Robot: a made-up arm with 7 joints. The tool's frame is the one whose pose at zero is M. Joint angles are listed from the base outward.
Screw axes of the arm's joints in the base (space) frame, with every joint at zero. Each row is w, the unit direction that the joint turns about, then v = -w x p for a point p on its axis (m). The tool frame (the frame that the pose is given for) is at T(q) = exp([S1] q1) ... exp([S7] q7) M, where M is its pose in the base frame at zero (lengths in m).
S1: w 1 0 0 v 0 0.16 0
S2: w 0 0 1 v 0.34 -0.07 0
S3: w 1 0 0 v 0 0.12 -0.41
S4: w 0 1 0 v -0.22 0 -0.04
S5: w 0 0 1 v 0.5 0.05 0
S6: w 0 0 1 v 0.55 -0.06 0
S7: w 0 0 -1 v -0.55 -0.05 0
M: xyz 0.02 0.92 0.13 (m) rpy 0 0 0 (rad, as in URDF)
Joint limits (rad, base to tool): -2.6..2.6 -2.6..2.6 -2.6..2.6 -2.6..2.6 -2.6..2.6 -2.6..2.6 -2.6..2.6
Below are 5 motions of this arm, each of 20 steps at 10 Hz.
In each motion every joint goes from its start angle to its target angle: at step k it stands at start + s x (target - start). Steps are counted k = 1, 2, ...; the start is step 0. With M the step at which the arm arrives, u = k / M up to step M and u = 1 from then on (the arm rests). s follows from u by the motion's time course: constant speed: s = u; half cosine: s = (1 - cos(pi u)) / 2; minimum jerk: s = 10 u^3 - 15 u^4 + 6 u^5.
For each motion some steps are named. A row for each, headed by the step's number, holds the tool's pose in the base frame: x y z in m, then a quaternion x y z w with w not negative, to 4 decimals.
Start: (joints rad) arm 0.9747 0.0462 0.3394 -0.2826 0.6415 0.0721 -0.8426
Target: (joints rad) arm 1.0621 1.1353 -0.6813 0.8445 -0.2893 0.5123 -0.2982
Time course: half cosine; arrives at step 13
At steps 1, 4, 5, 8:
1: -0.4212 0.3899 0.6248 0.3527 -0.5033 0.5116 0.6005
4: -0.4781 0.3037 0.6052 0.3660 -0.3843 0.6107 0.5878
5: -0.4972 0.2743 0.5917 0.3494 -0.3171 0.6516 0.5940
8: -0.5288 0.2670 0.5010 0.1972 -0.1224 0.7016 0.6737

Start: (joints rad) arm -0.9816 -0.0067 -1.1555 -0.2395 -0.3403 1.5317 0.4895
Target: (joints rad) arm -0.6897 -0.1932 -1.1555 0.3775 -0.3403 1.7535 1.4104
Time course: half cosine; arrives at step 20
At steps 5, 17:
5: -0.0966 0.0419 -0.4950 -0.8366 0.2215 0.1928 0.4624
17: 0.1016 0.1470 -0.4741 -0.7689 0.1376 -0.2124 0.5871

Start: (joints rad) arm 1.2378 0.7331 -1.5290 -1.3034 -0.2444 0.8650 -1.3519
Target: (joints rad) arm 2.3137 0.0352 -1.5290 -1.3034 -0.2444 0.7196 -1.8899
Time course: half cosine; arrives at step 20
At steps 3, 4, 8, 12, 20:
3: 0.1035 0.0436 0.2728 -0.7297 -0.4071 0.5113 0.2010
4: 0.0969 0.0333 0.2758 -0.7227 -0.4071 0.5133 0.2203
8: 0.0570 -0.0311 0.2852 -0.6639 -0.4132 0.5299 0.3280
12: 0.0119 -0.1139 0.2747 -0.5598 -0.4392 0.5558 0.4299
20: -0.0267 -0.2046 0.2285 -0.4171 -0.4950 0.5810 0.4933

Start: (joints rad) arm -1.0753 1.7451 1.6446 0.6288 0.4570 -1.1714 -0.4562
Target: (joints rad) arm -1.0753 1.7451 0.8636 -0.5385 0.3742 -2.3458 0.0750
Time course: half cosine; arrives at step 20
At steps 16, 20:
16: 0.0413 0.4584 -0.3469 -0.3746 0.3291 -0.3738 0.7821
20: 0.0968 0.4347 -0.3333 -0.3487 0.2709 -0.4428 0.7803

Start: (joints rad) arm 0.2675 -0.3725 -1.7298 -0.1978 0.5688 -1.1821 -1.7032
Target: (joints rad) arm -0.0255 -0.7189 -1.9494 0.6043 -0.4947 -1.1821 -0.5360
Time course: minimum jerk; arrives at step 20
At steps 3, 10, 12, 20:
3: -0.3221 0.5594 -0.2415 -0.5338 0.4112 0.3250 0.6637
10: 0.0155 0.3218 -0.4319 -0.7140 0.2774 -0.2309 0.6000
12: 0.0849 0.1501 -0.3549 -0.7679 0.1860 -0.4048 0.4602
20: 0.0746 -0.0248 -0.0484 -0.8090 -0.0094 -0.5768 0.1128

